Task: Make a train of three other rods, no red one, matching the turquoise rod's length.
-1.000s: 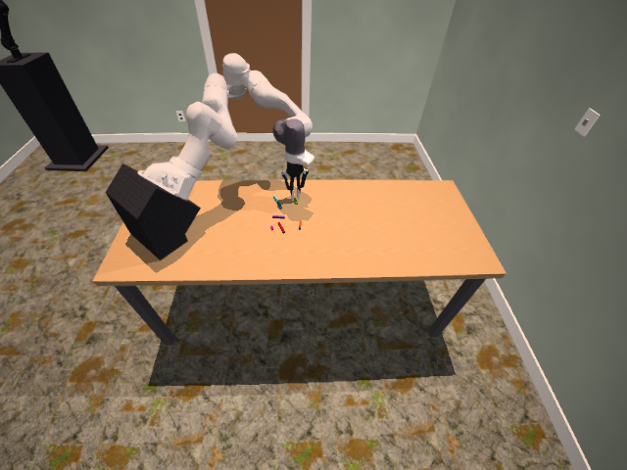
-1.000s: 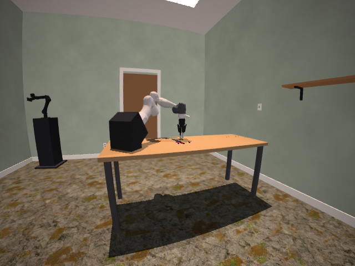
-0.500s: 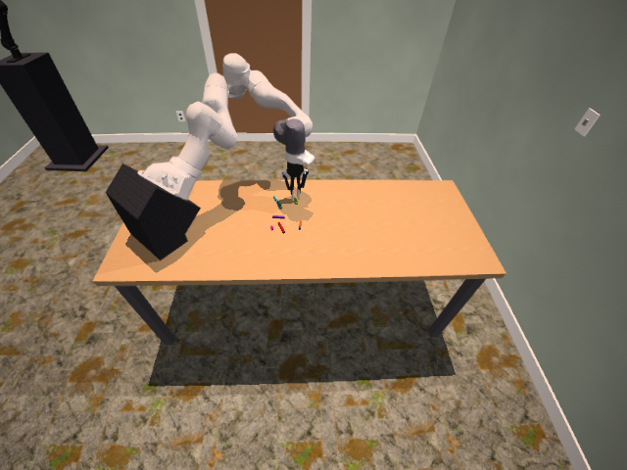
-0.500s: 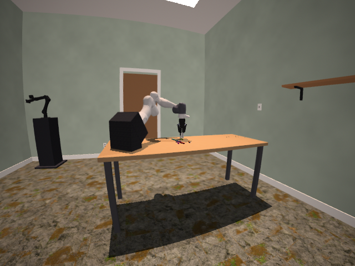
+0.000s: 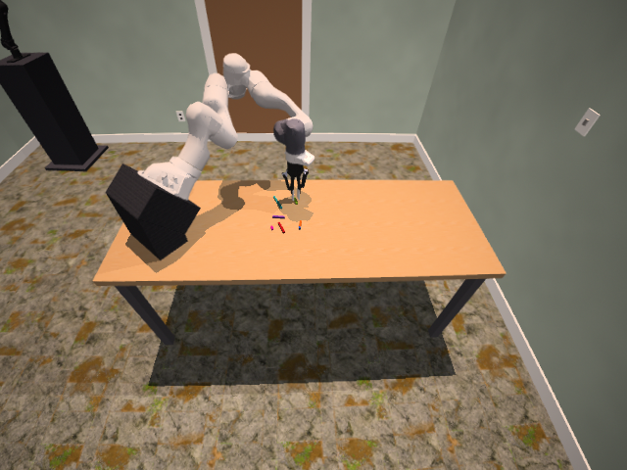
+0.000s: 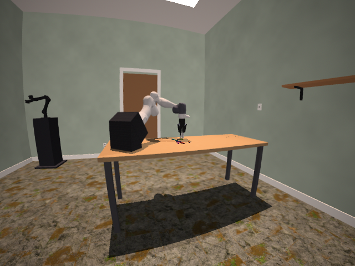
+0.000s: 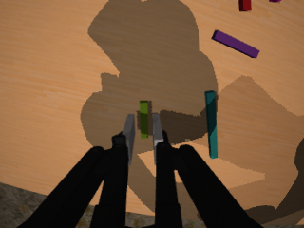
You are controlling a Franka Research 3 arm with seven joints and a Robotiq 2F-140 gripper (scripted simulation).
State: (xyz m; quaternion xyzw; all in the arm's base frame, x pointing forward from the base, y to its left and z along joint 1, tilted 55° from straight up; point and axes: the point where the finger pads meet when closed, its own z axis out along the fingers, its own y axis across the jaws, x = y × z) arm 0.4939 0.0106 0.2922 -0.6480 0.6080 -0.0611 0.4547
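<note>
Right now the lime rod is 50 mm below my hand. From my hand the other things lie so: purple rod 70 mm behind, 130 mm to the right, 50 mm below; turquoise rod 90 mm behind, 20 mm to the right, 50 mm below; orange rod 40 mm ahead, 170 mm to the right, 50 mm below.
</note>
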